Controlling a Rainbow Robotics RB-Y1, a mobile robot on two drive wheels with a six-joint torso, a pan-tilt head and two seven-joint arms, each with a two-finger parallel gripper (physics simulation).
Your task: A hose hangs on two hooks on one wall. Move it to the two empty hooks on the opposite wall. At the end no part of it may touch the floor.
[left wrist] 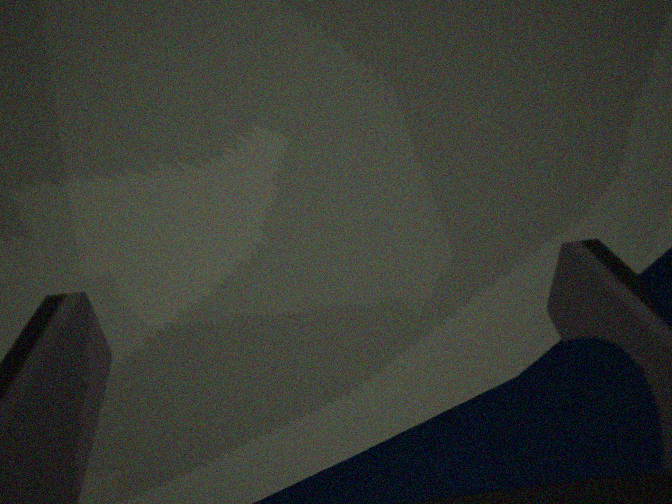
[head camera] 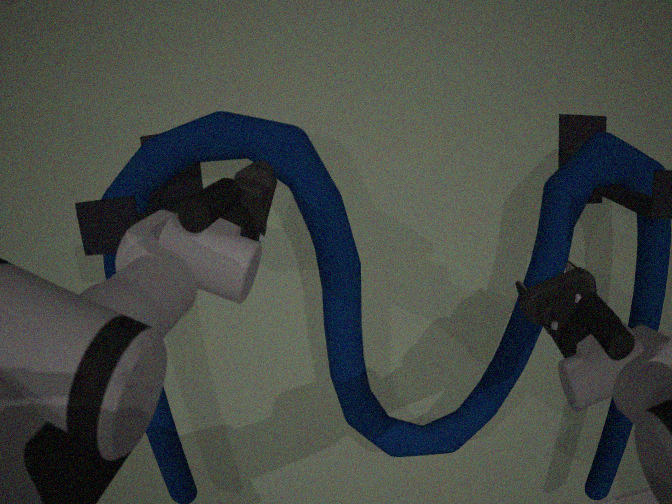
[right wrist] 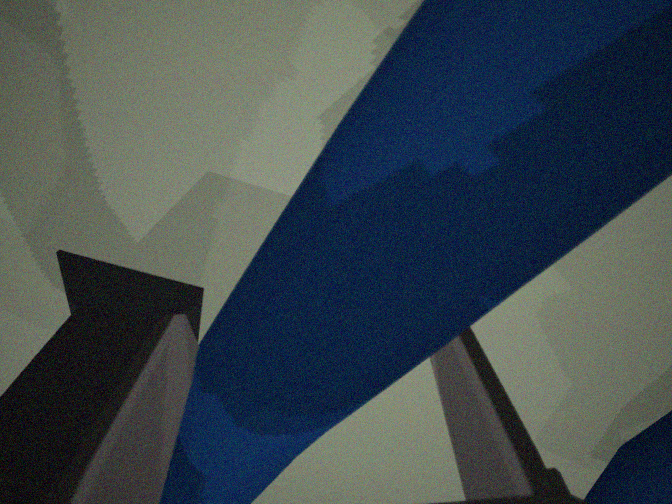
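A thick blue hose (head camera: 336,271) runs along the green wall. It arches high at the left, sags low in the middle and rises over a dark hook (head camera: 580,135) at the right. Both ends hang down out of view at the bottom. The left dark hook (head camera: 105,222) stands partly behind my left arm. My left gripper (head camera: 246,192) is open under the left arch, pressing up against the hose, with nothing between its fingers; in the left wrist view the hose (left wrist: 515,428) lies beside the right finger. My right gripper (head camera: 534,298) is shut on the hose (right wrist: 412,217) on its rising right part.
The plain green wall fills the background, with soft shadows of the hose and arms. My two pale arms take up the lower left and lower right corners of the head view.
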